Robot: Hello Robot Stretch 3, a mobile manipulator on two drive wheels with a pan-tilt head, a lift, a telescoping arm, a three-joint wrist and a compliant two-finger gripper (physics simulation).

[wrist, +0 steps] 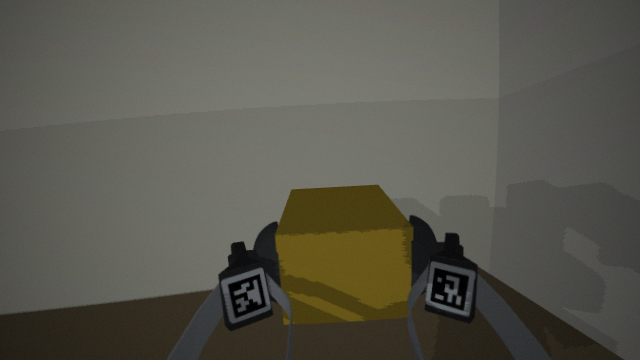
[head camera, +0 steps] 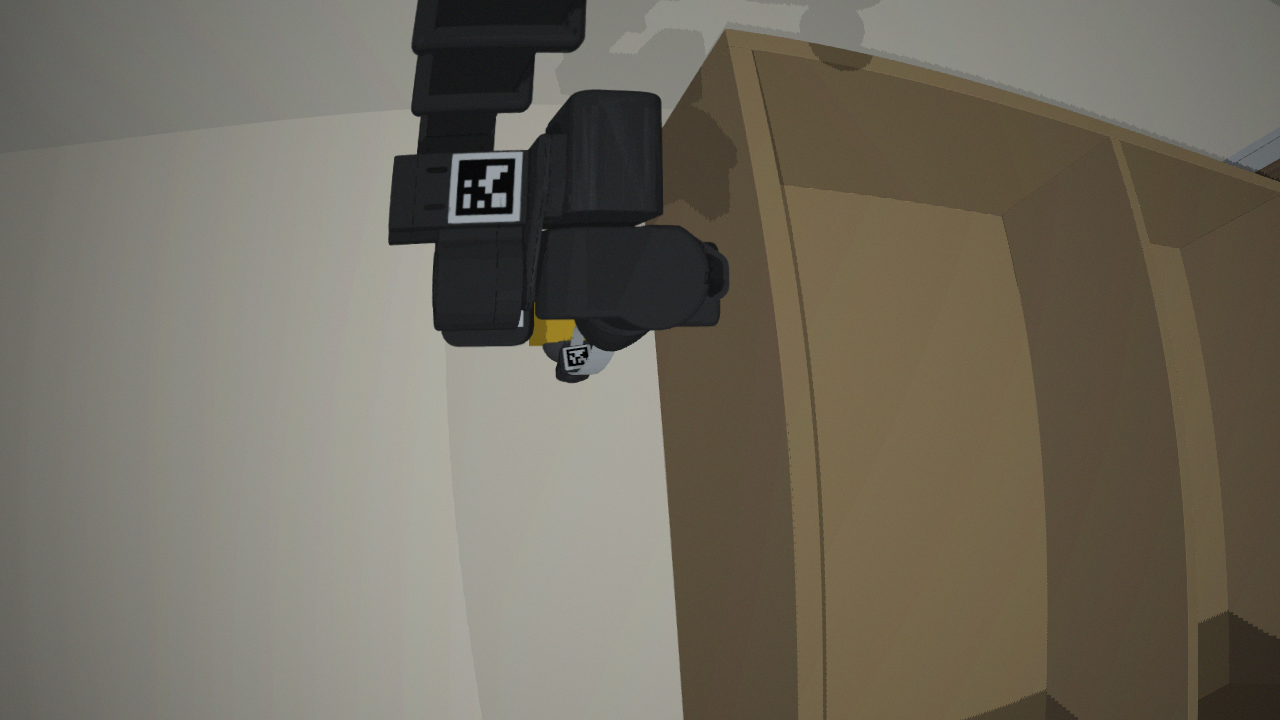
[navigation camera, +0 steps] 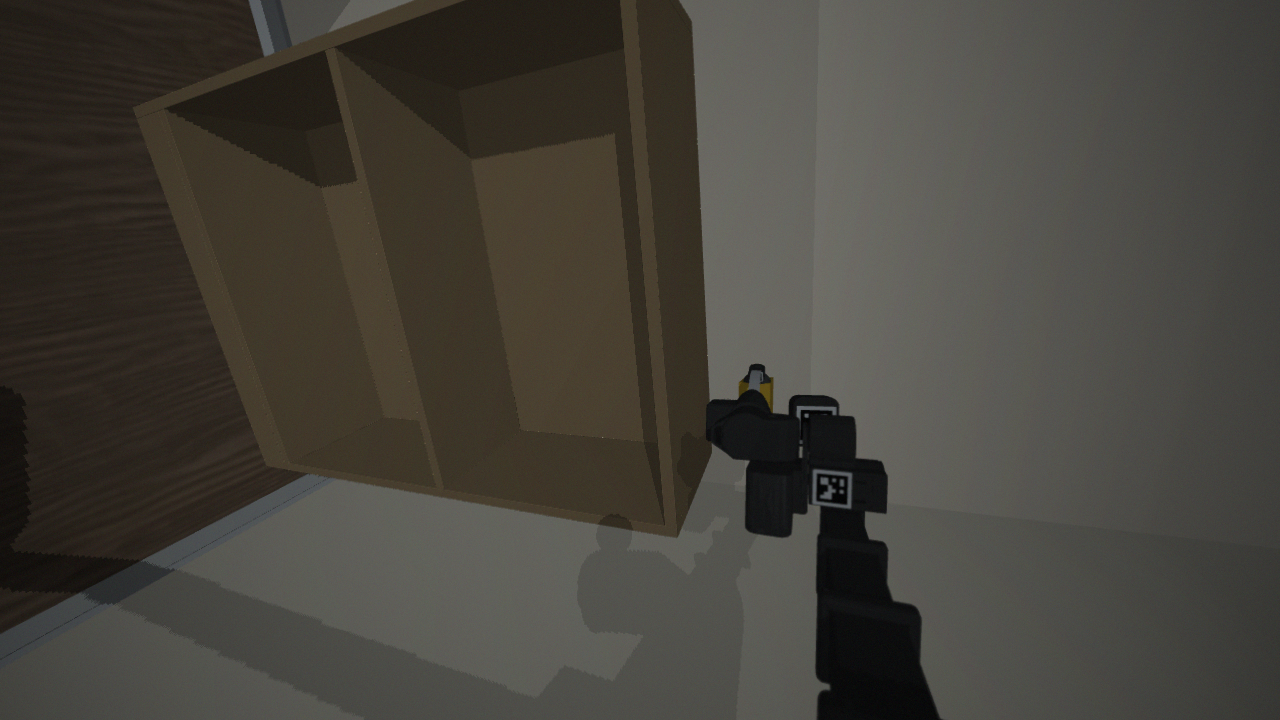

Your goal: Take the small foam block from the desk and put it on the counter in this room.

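Frame: origin at the robot's base, x ahead, y left, z up, level; millimetres.
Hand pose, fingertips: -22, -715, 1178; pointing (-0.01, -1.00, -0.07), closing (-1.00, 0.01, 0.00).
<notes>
After its pixels a point has its place, as x, y, z.
The small foam block (head camera: 548, 331) @(1, -680, 1198) (navigation camera: 767, 392) @(-5, -680, 1196) (wrist: 345, 272) is a yellow cube. My gripper (head camera: 563, 347) (navigation camera: 756, 380) @(-22, -715, 1178) (wrist: 344, 246) @(-22, -715, 1178) is shut on it, with a dark fingertip pressed to each side in the wrist view. In the head and navigation views, my wrist hides much of the block. A brown open-fronted unit (head camera: 805, 537) @(134, -580, 1052) (navigation camera: 677, 268) @(180, -669, 1061), possibly the counter, is beside the gripper in both views. In the wrist view a brown surface (wrist: 100, 332) lies behind and below the block; I cannot tell how large the gap is. The desk does not show.
Pale walls (head camera: 268, 402) @(63, -908, 1451) (navigation camera: 1029, 268) @(187, -872, 1571) (wrist: 200, 165) meet in a corner near the gripper. The unit has tall open compartments. Dark wood (navigation camera: 89, 313) shows at the left of the navigation view. My extended arm (navigation camera: 868, 635) @(-84, -266, 1280) runs to that view's lower edge.
</notes>
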